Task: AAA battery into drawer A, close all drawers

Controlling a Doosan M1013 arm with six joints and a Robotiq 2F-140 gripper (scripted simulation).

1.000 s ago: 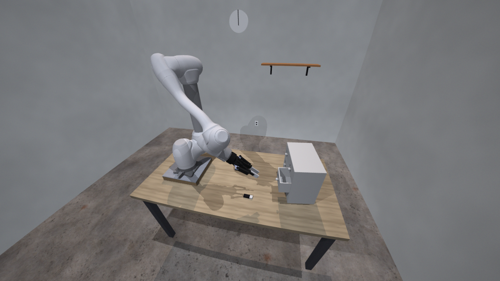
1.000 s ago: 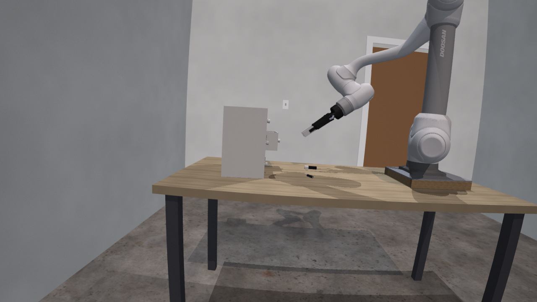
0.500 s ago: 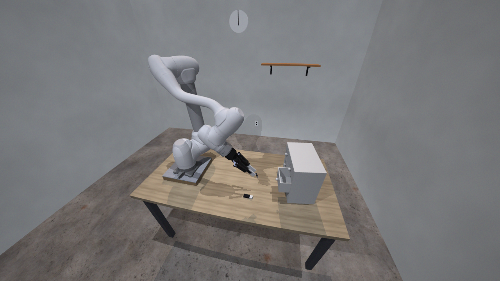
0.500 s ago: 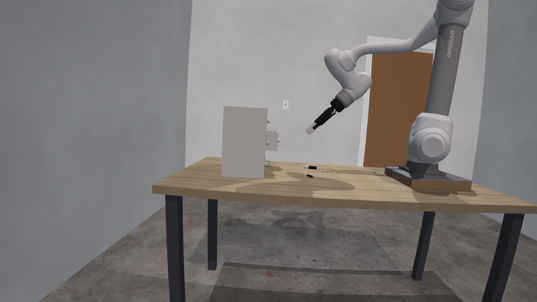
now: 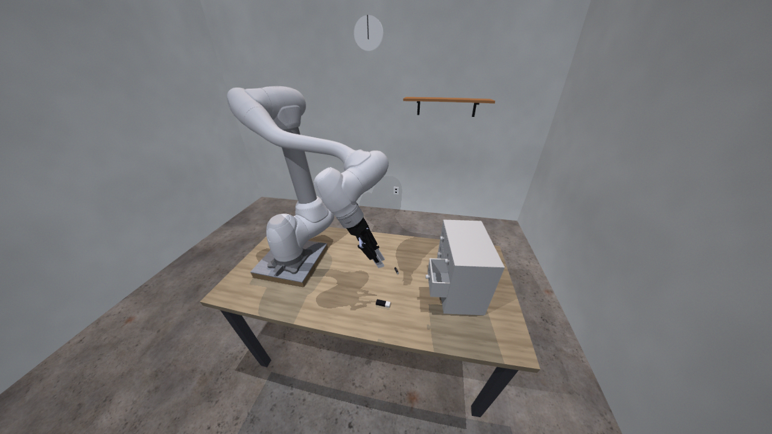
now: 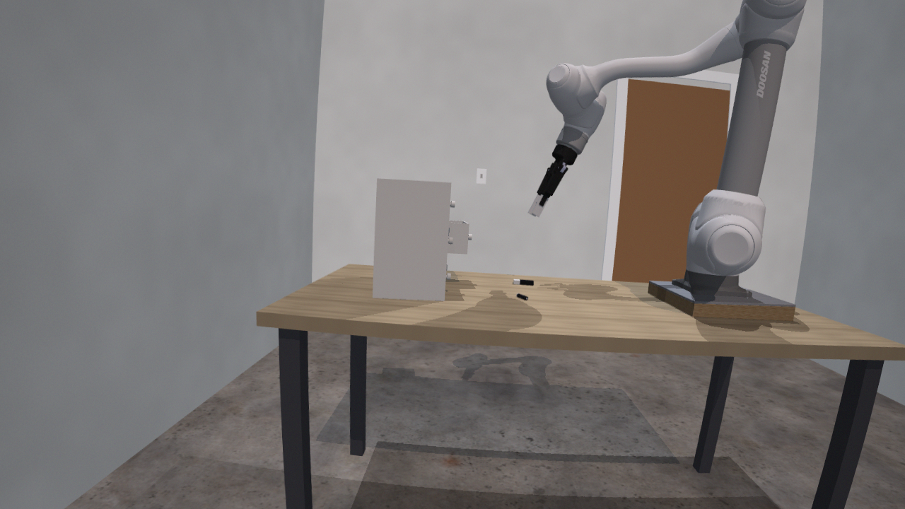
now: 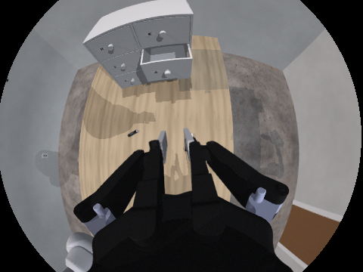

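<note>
Now: hand 25 cm above the AAA battery, 19 cm to the right of it and 4 cm short of it. Round my hand: drawer: 30 cm ahead, 13 cm below, 7 cm to the left; then white block: 25 cm below, 3 cm to the right, 3 cm ahead.
</note>
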